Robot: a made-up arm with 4 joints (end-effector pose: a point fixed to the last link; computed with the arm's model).
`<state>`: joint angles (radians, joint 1 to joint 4).
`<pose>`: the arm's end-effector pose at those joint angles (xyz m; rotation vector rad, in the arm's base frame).
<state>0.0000 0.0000 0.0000 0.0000</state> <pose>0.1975 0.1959 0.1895 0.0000 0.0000 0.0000</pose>
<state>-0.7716 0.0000 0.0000 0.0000</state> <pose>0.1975 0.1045 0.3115 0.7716 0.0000 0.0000</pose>
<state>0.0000 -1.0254 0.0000 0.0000</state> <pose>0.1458 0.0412 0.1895 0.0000 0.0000 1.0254</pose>
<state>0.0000 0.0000 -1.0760 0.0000</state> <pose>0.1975 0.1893 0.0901 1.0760 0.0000 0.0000</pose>
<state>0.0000 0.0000 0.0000 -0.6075</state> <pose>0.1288 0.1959 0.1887 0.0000 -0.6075 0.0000</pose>
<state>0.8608 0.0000 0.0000 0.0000</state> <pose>0.1975 0.1667 0.0230 -0.8608 0.0000 0.0000</pose>
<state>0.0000 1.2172 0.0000 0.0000</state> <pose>0.3861 0.2200 0.1895 0.0000 0.0000 -1.2172</pose>
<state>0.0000 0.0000 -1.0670 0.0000</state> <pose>0.1975 0.1889 0.0909 1.0670 0.0000 0.0000</pose>
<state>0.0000 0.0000 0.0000 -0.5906</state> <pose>0.1306 0.1959 0.1893 0.0000 -0.5906 0.0000</pose>
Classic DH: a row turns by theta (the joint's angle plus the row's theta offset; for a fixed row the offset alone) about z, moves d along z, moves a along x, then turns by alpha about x. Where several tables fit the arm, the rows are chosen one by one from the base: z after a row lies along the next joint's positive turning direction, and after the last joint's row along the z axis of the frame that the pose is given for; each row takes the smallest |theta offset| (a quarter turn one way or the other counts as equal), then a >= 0, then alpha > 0; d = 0 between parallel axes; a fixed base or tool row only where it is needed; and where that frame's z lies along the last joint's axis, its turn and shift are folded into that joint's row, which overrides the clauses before.
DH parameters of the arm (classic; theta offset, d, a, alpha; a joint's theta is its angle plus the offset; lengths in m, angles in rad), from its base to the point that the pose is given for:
base (fixed): -1.5708 0.138 0 1.5708
joint 1: 0 -0.3091 -0.0726 1.5708
joint 2: 0 0.0037 -0.2033 -1.5708
joint 3: -1.5708 0.1447 0.0548 1.5708
joint 4: -1.5708 -0.08 0.0331 1.5708
tool (fixed): 0 0.11 0 0

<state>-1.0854 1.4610 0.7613 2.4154</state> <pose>0.3340 0.1367 0.2607 -1.1486 -2.4024 0.0839</pose>
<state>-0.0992 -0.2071 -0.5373 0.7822</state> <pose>0.2387 0.1988 0.1128 0.5223 0.7981 0.4440</pose>
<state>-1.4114 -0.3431 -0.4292 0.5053</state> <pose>0.2099 0.0398 0.2983 1.6743 0.1652 0.7930</pose>
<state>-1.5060 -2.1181 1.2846 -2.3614</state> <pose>0.3725 -0.0534 -0.0353 -0.3727 1.7938 -0.0182</pose>
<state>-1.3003 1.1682 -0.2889 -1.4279</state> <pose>0.3298 0.1254 0.4684 0.3085 -0.4163 -1.7371</pose>
